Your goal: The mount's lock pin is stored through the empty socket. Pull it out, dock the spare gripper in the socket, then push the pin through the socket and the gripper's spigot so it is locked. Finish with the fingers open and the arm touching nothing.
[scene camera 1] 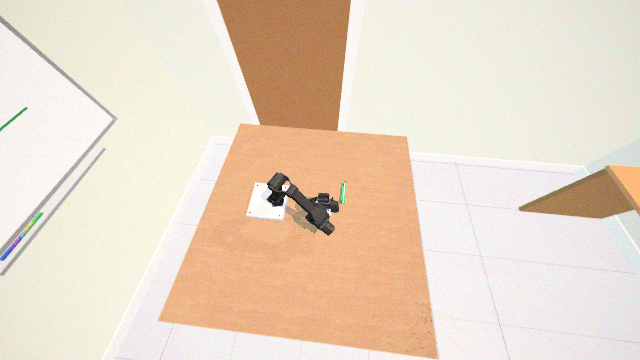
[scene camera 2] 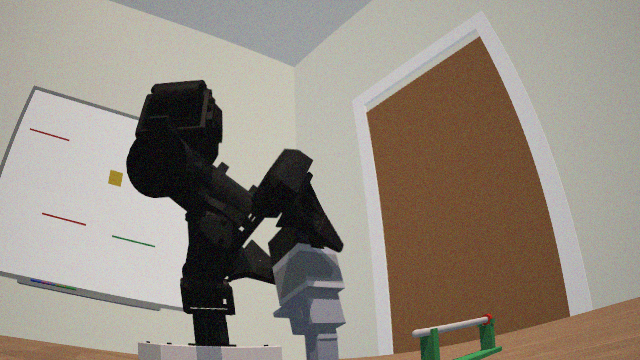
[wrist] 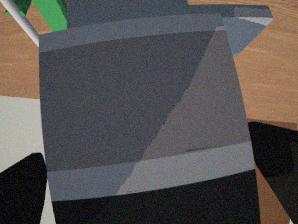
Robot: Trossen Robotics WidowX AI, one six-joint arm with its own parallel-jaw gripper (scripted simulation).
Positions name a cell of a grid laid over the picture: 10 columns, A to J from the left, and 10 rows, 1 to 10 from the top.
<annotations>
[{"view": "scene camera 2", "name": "my gripper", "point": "E8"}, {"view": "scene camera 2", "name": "spare gripper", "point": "E8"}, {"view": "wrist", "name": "my gripper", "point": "E7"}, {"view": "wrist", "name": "spare gripper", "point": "E6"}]
</annotations>
